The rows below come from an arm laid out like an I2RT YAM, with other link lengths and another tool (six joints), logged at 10 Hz.
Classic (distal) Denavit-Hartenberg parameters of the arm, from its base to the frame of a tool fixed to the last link. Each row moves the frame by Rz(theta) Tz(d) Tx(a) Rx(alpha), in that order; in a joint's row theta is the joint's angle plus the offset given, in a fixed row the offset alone. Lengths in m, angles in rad.
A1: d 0.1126  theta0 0  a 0.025  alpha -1.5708
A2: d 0  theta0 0  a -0.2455  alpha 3.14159
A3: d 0  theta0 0.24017  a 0.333  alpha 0
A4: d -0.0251  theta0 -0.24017  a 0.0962  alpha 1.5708
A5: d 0.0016  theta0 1.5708  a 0  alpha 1.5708
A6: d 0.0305  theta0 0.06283  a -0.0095  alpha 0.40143
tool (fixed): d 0.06  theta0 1.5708  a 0  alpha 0
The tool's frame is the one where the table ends.
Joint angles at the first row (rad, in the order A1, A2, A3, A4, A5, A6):
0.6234 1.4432 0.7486 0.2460 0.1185 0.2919
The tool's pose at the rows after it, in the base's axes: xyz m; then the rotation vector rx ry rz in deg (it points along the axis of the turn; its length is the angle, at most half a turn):
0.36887, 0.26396, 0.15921, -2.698, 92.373, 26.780
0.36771, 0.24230, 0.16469, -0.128, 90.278, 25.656
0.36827, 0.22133, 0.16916, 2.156, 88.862, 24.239
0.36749, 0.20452, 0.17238, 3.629, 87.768, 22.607
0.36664, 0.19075, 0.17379, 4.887, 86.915, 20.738
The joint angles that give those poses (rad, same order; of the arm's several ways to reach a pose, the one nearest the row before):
0.5891 1.3747 0.6897 0.2730 0.1326 0.2915
0.5508 1.3068 0.6313 0.2996 0.1373 0.2956
0.5087 1.2484 0.5878 0.3077 0.1380 0.2977
0.4755 1.1977 0.5524 0.3079 0.1433 0.2927
0.4491 1.1586 0.5239 0.3077 0.1560 0.2870

